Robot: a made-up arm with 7 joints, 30 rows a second.
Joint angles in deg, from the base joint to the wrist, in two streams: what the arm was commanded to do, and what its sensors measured. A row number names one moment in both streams.
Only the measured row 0 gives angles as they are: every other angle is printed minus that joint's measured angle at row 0.
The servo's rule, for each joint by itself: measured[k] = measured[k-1] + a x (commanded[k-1-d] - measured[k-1]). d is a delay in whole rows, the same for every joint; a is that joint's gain. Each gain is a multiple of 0.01, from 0.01 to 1. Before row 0 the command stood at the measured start. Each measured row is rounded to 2 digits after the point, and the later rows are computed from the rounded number. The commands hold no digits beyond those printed.
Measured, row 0:
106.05 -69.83 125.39 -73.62 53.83 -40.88 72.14
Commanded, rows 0 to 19:
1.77 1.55 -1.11 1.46 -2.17 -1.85 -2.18
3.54 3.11 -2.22 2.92 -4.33 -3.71 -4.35
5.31 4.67 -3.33 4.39 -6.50 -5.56 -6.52
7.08 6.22 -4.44 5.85 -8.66 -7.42 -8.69
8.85 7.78 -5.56 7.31 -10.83 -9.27 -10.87
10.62 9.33 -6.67 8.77 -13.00 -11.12 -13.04
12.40 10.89 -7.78 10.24 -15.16 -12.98 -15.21
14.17 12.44 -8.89 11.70 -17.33 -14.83 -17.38
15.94 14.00 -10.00 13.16 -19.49 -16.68 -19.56
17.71 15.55 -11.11 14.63 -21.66 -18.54 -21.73
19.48 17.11 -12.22 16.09 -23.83 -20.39 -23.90
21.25 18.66 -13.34 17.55 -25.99 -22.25 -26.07
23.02 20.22 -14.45 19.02 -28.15 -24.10 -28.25
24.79 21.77 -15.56 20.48 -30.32 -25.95 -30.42
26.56 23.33 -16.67 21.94 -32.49 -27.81 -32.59
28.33 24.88 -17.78 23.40 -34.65 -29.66 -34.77
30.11 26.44 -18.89 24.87 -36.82 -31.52 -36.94
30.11 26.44 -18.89 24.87 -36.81 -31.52 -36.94
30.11 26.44 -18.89 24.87 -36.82 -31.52 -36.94
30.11 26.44 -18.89 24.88 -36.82 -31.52 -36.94
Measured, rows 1 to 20:
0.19 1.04 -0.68 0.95 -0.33 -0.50 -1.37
0.56 2.43 -1.62 2.23 -0.93 -1.37 -3.25
1.08 3.93 -2.66 3.63 -1.77 -2.50 -5.31
1.74 5.46 -3.75 5.07 -2.80 -3.83 -7.44
2.52 7.01 -4.85 6.53 -4.00 -5.30 -9.60
3.41 8.56 -5.96 7.99 -5.35 -6.87 -11.77
4.40 10.12 -7.07 9.45 -6.82 -8.52 -13.94
5.47 11.67 -8.18 10.91 -8.40 -10.22 -16.11
6.62 13.23 -9.29 12.37 -10.06 -11.96 -18.28
7.84 14.78 -10.40 13.84 -11.80 -13.74 -20.45
9.12 16.34 -11.51 15.30 -13.60 -15.54 -22.62
10.45 17.89 -12.63 16.76 -15.46 -17.35 -24.79
11.83 19.45 -13.74 18.23 -17.36 -19.17 -26.97
13.26 21.00 -14.85 19.69 -19.30 -21.00 -29.14
14.72 22.56 -15.96 21.15 -21.28 -22.84 -31.31
16.22 24.11 -17.07 22.61 -23.29 -24.68 -33.49
17.75 25.67 -18.18 24.08 -25.32 -26.53 -35.66
19.11 26.19 -18.61 24.59 -27.04 -27.88 -36.47
20.32 26.36 -18.78 24.77 -28.51 -28.86 -36.77
21.40 26.41 -18.85 24.84 -29.76 -29.58 -36.88
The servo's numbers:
d 0
a 0.11 0.67 0.61 0.65 0.15 0.27 0.63

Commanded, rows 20 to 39:
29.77 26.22 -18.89 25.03 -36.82 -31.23 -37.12
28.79 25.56 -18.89 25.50 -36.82 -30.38 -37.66
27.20 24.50 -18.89 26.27 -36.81 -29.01 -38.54
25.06 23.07 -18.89 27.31 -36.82 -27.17 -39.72
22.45 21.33 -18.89 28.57 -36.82 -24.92 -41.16
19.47 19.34 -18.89 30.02 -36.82 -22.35 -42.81
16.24 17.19 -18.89 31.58 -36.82 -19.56 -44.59
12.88 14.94 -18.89 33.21 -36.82 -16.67 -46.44
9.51 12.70 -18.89 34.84 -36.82 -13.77 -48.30
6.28 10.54 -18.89 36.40 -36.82 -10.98 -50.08
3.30 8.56 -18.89 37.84 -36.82 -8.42 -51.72
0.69 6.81 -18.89 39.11 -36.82 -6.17 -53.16
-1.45 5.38 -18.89 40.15 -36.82 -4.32 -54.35
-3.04 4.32 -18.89 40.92 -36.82 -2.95 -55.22
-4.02 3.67 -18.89 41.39 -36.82 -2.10 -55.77
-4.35 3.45 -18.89 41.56 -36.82 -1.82 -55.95
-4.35 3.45 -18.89 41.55 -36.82 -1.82 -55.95
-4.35 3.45 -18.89 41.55 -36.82 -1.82 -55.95
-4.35 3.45 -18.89 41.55 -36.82 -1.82 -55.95
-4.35 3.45 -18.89 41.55 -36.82 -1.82 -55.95
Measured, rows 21 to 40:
22.32 26.28 -18.87 24.96 -30.82 -30.03 -37.03
23.03 25.80 -18.88 25.31 -31.72 -30.12 -37.43
23.49 24.93 -18.89 25.93 -32.48 -29.82 -38.13
23.66 23.68 -18.89 26.83 -33.13 -29.10 -39.13
23.53 22.11 -18.89 27.96 -33.68 -27.97 -40.41
23.08 20.25 -18.89 29.30 -34.15 -26.45 -41.92
22.33 18.20 -18.89 30.78 -34.55 -24.59 -43.60
21.29 16.02 -18.89 32.36 -34.89 -22.45 -45.39
19.99 13.80 -18.89 33.97 -35.18 -20.11 -47.22
18.48 11.62 -18.89 35.55 -35.43 -17.64 -49.02
16.81 9.57 -18.89 37.04 -35.64 -15.15 -50.72
15.04 7.72 -18.89 38.39 -35.82 -12.73 -52.26
13.23 6.15 -18.89 39.53 -35.97 -10.46 -53.58
11.44 4.92 -18.89 40.43 -36.10 -8.43 -54.61
9.74 4.08 -18.89 41.05 -36.21 -6.72 -55.34
8.19 3.66 -18.89 41.38 -36.30 -5.40 -55.72
6.81 3.52 -18.89 41.49 -36.38 -4.43 -55.86
5.58 3.47 -18.89 41.53 -36.45 -3.73 -55.92
4.49 3.46 -18.89 41.54 -36.51 -3.21 -55.94
3.52 3.45 -18.89 41.55 -36.56 -2.83 -55.95

